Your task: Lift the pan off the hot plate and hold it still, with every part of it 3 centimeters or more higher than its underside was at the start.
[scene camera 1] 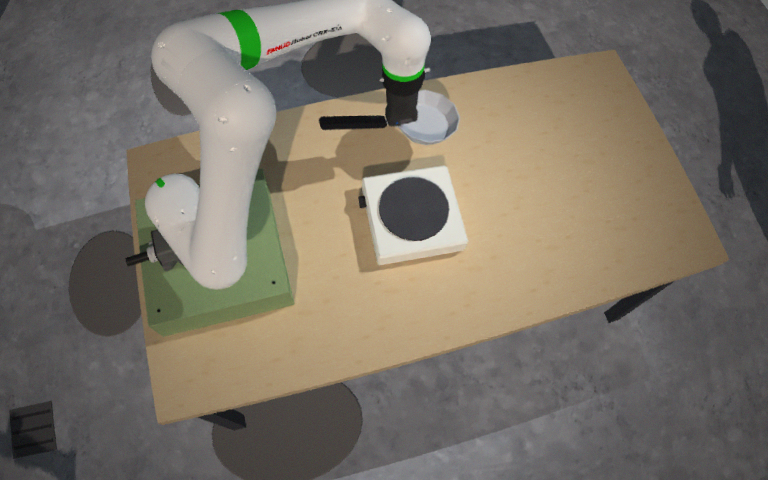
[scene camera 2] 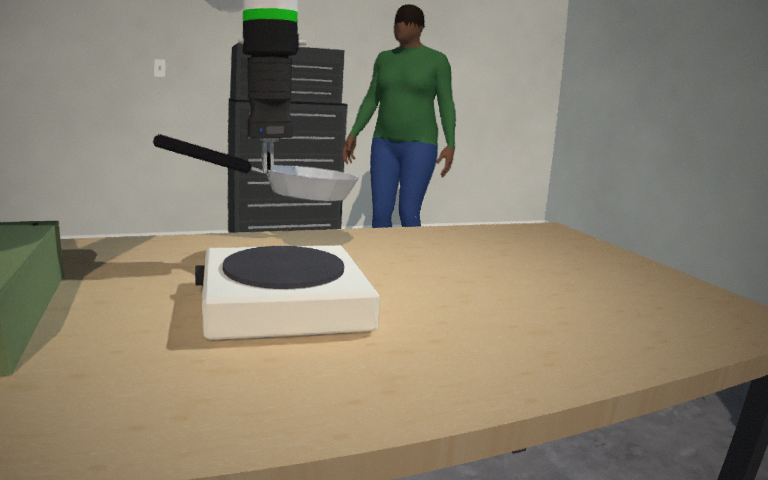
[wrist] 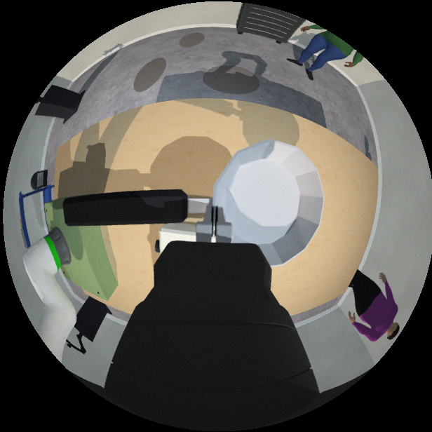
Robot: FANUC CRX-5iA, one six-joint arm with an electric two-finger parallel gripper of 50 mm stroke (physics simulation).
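Frame: origin at the arm's base, x ahead, y left, z up, level; metres.
Seen in the pictures: gripper, fingertip midpoint: (scene camera 1: pixel 398 124) (scene camera 2: pixel 268 171).
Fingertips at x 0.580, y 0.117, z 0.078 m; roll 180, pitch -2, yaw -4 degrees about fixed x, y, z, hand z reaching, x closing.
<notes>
A point is followed by its place in that frame.
The pan, a pale faceted bowl (scene camera 1: pixel 431 125) @[x 0.678, y 0.113, z 0.036 m] (scene camera 2: pixel 314 183) @[x 0.645, y 0.042, z 0.068 m] (wrist: pixel 265 195) with a black handle (scene camera 1: pixel 352 122) @[x 0.460, y 0.130, z 0.122 m] (scene camera 2: pixel 201 152) @[x 0.461, y 0.121, z 0.114 m] (wrist: pixel 125 207), hangs in the air above the table. It is behind the hot plate in scene camera 2, not over it. It is tilted, handle end up and bowl's far side lower. My gripper (scene camera 2: pixel 267 168) @[x 0.580, y 0.117, z 0.078 m] (wrist: pixel 214 215) points down and is shut on the pan where the handle's metal neck meets the rim; scene camera 1 hides the fingertips. The white hot plate (scene camera 1: pixel 370 226) @[x 0.439, y -0.076, z -0.065 m] (scene camera 2: pixel 288 316) @[x 0.536, y -0.193, z -0.068 m] (wrist: pixel 175 234) stands on the table, its dark round top bare.
The wooden table (scene camera 1: pixel 538 169) @[x 0.977, y -0.041, z -0.105 m] (scene camera 2: pixel 509 339) @[x 0.839, y -0.285, z -0.104 m] carries the green base block (scene camera 1: pixel 220 311) @[x 0.010, y -0.194, z -0.017 m] (scene camera 2: pixel 28 277) @[x 0.197, y -0.072, z -0.028 m] (wrist: pixel 92 260) of the arm at the left. Beyond the table are a dark drawer cabinet (scene camera 2: pixel 317 118) and a person in green (scene camera 2: pixel 407 96). A person in purple (wrist: pixel 378 312) shows in the wrist view.
</notes>
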